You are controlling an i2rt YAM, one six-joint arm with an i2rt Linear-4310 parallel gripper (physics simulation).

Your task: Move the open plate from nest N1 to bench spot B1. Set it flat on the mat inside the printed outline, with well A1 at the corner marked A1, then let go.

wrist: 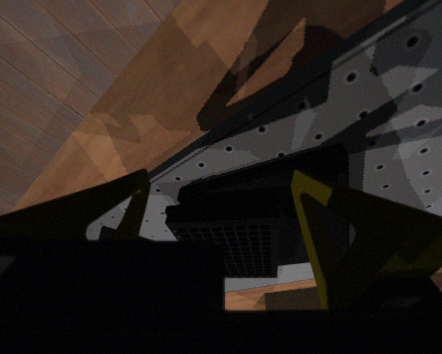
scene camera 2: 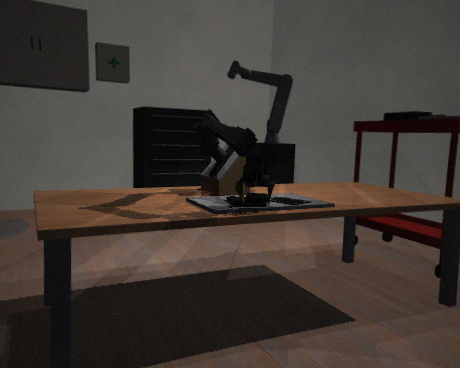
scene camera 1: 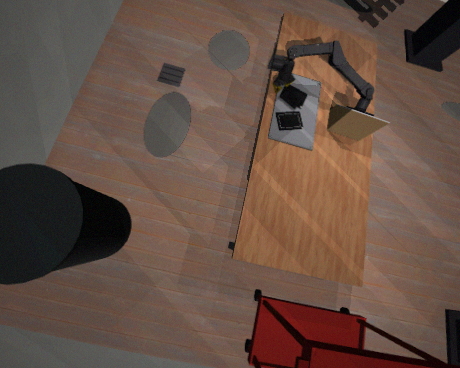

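Where they show: gripper, fingertip midpoint: [wrist: 220, 177] [scene camera 2: 256, 203] [scene camera 1: 280, 90]; arm's base at its link origin: [scene camera 2: 224, 160] [scene camera 1: 359, 111].
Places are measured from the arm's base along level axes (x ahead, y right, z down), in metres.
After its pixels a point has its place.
The dark open plate [scene camera 1: 293, 96] {y 0.084, x 0.388, z 0.112 m} [scene camera 2: 247, 200] {y 0.136, x 0.436, z 0.122 m} [wrist: 235, 245] {y 0.085, x 0.414, z 0.113 m} shows a grid of wells in the wrist view. It sits on the black nest [wrist: 325, 160] {y 0.178, x 0.442, z 0.131 m}, on the grey perforated board. My gripper [scene camera 1: 283, 87] {y 0.122, x 0.474, z 0.127 m} [scene camera 2: 256, 200] {y 0.122, x 0.474, z 0.127 m} [wrist: 220, 177] {y 0.122, x 0.474, z 0.127 m} is open, with its yellow fingers low on either side of the plate and gaps beside it in the wrist view. The dark mat with a rectangular outline [scene camera 1: 289, 120] {y -0.079, x 0.390, z 0.141 m} [scene camera 2: 292, 201] {y -0.089, x 0.422, z 0.140 m} lies on the same board, beside the nest. The corner label A1 and well A1 are too dark and small to read.
The grey board [scene camera 1: 306, 135] {y -0.158, x 0.266, z 0.142 m} [scene camera 2: 320, 204] {y -0.174, x 0.493, z 0.146 m} [wrist: 245, 137] {y 0.147, x 0.480, z 0.142 m} lies on the wooden table [scene camera 1: 310, 200] {y -0.576, x 0.203, z 0.155 m} [scene camera 2: 125, 220] {y 0.604, x 0.468, z 0.155 m} near its long edge. A tan slanted block [scene camera 1: 357, 125] {y -0.091, x 0.002, z 0.011 m} [scene camera 2: 230, 175] {y 0.025, x 0.109, z 0.063 m} stands beside it, by the arm's base. A red cart [scene camera 1: 300, 320] stands off the table's far end.
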